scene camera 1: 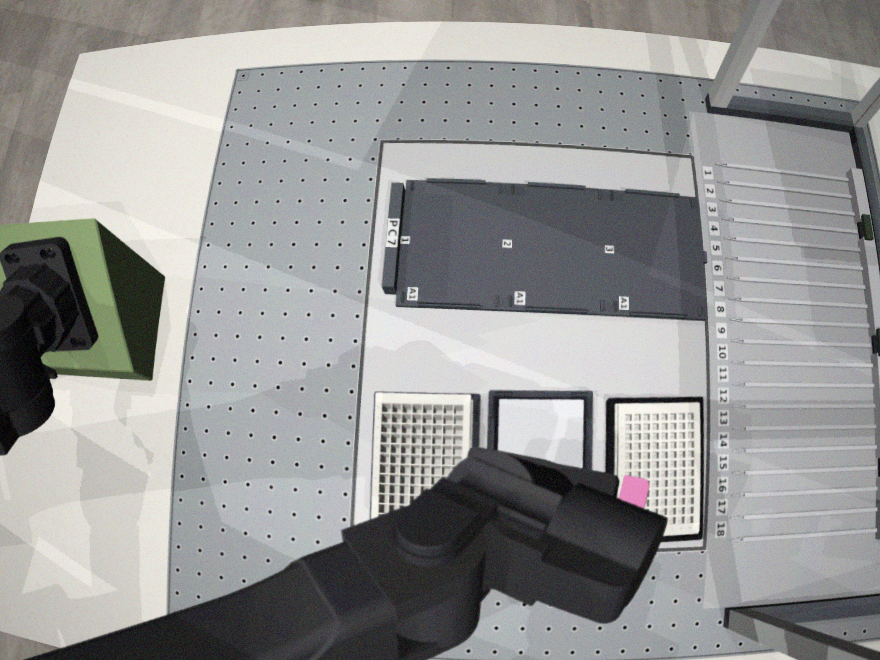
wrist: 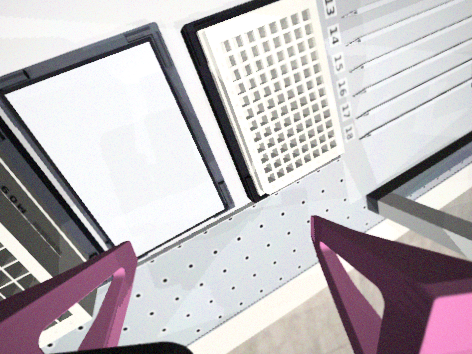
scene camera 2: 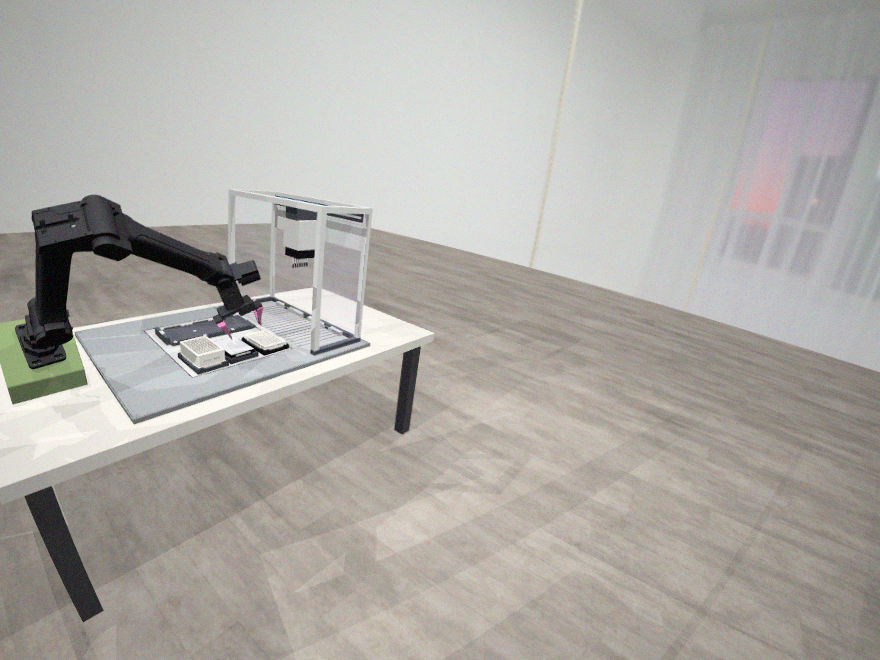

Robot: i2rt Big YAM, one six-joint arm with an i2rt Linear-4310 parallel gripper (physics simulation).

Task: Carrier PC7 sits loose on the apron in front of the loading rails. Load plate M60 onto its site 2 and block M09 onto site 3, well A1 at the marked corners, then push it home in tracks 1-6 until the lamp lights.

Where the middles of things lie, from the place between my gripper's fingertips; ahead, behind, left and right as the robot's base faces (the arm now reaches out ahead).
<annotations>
The black-framed white plate [scene camera 1: 553,428] is 20 mm behind my hand, 40 mm to the left of it and 60 mm below it. Also, from my hand: glass enclosure [scene camera 1: 809,64] 300 mm ahead, 150 mm to the left, 160 mm above; then frame with hanging head [scene camera 2: 299,238] 340 mm ahead, 150 mm to the left, 290 mm above; then dark carrier [scene camera 1: 463,244] 260 mm to the left, 70 mm below.
</annotations>
